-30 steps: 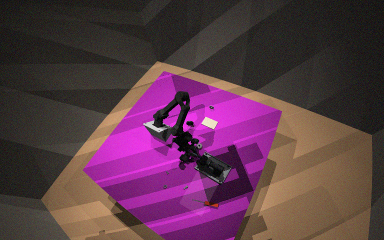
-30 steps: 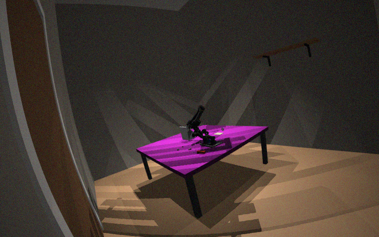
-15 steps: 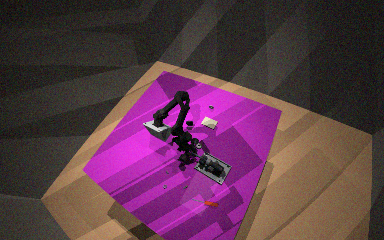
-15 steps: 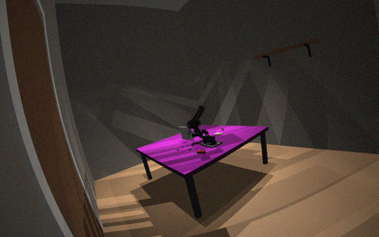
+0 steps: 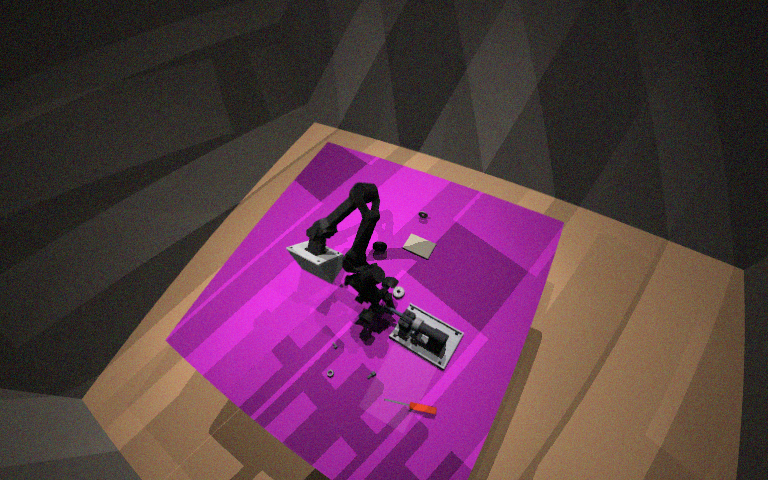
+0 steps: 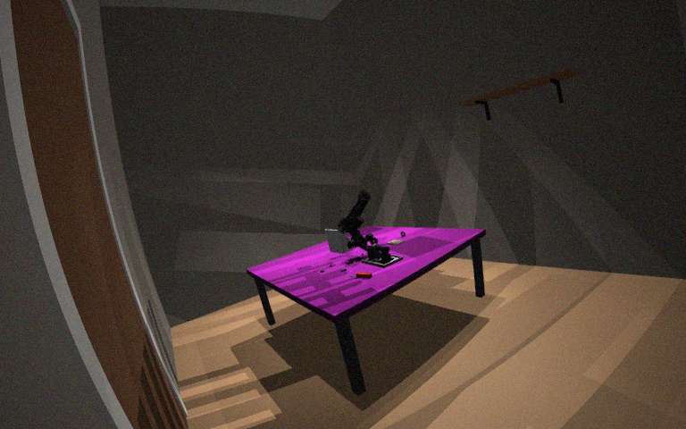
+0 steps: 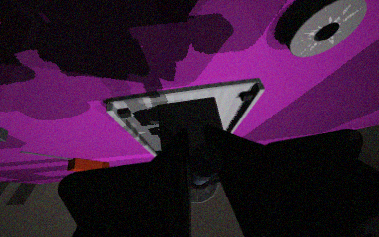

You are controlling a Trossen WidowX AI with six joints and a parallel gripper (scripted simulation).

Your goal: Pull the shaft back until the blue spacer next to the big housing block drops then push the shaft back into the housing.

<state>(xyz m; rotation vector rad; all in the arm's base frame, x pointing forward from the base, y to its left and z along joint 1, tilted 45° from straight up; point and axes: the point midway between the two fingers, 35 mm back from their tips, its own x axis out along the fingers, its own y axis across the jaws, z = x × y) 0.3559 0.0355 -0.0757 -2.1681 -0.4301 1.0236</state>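
The dark shaft lies 4 cm ahead of my gripper tip and 3 cm above it. Round my gripper tip: black disc 22 cm behind, 21 cm to the left, 2 cm below; then grey ring 9 cm to the left, 5 cm below, 4 cm behind; then blue spacer 10 cm ahead, 2 cm below.
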